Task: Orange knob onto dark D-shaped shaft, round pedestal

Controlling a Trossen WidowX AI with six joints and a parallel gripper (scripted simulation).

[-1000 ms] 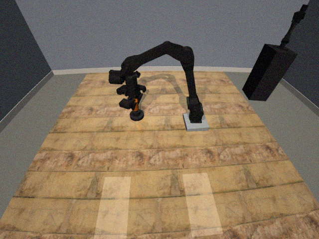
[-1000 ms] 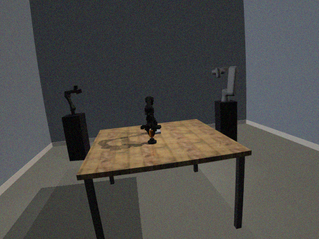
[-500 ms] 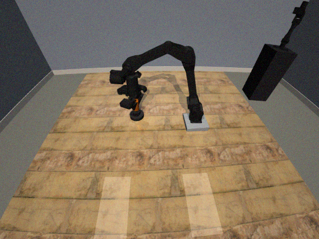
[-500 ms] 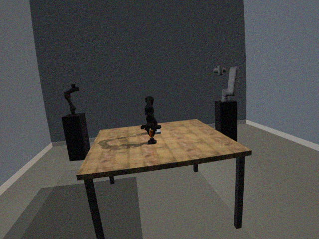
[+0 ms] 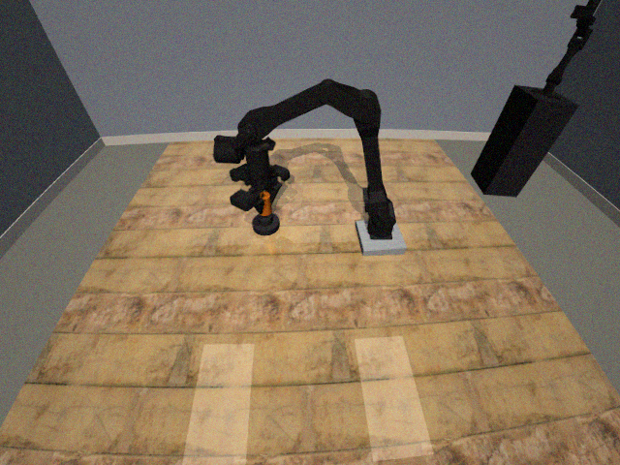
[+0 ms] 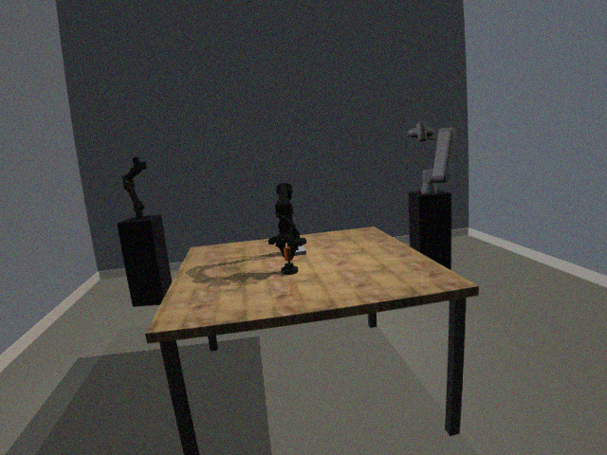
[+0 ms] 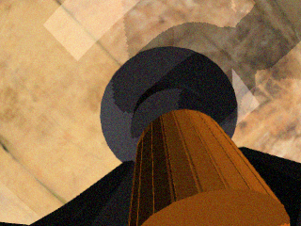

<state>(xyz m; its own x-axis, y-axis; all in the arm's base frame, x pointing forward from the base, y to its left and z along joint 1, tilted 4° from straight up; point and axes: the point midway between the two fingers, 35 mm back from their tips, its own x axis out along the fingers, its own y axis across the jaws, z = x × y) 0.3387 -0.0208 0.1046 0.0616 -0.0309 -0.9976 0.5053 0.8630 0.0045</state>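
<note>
The pedestal lies 40 mm below my gripper tip. Also, from my gripper tip: orange knob (20 mm above).
</note>
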